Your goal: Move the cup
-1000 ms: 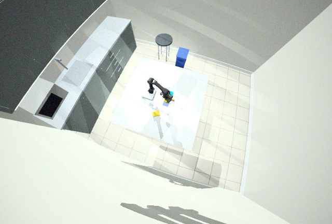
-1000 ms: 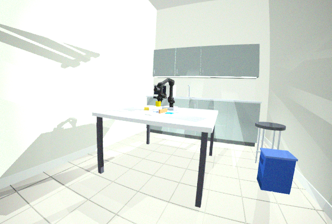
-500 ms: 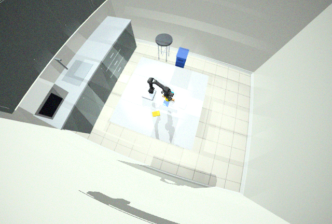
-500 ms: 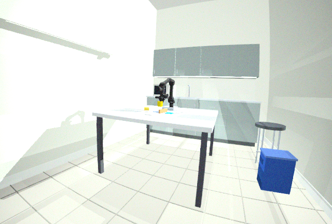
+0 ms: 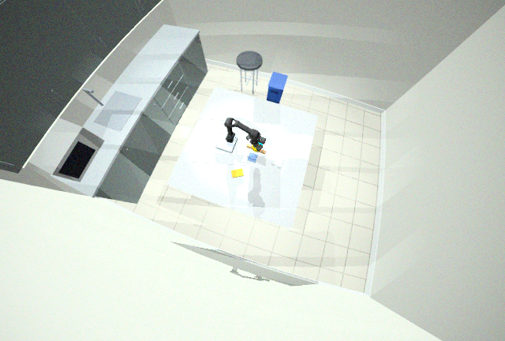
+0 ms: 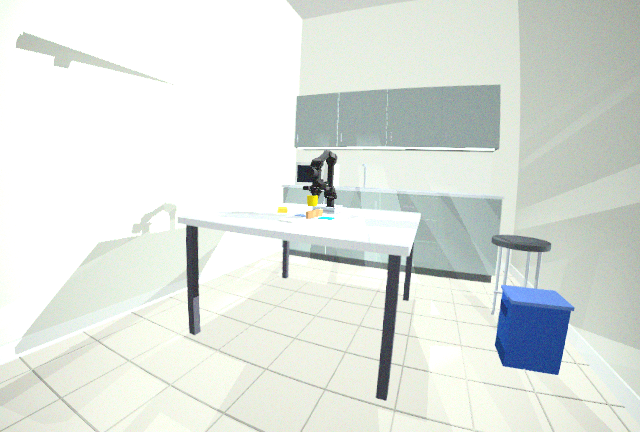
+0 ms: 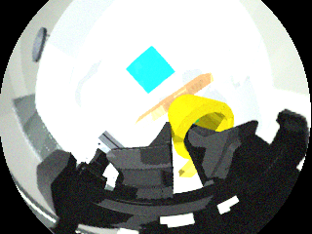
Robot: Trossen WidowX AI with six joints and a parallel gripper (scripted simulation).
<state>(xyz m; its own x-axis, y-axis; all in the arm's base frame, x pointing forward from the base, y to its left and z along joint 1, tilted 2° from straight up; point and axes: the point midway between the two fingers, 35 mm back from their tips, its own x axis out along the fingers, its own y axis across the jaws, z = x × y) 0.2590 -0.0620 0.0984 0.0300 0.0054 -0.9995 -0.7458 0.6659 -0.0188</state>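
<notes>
Now: gripper tip 90 mm above the wooden block and 20 mm short of it. Round my gripper tip: yellow cup: 20 mm to the right, 20 mm ahead; light blue pad: 110 mm below, 90 mm to the right.
</notes>
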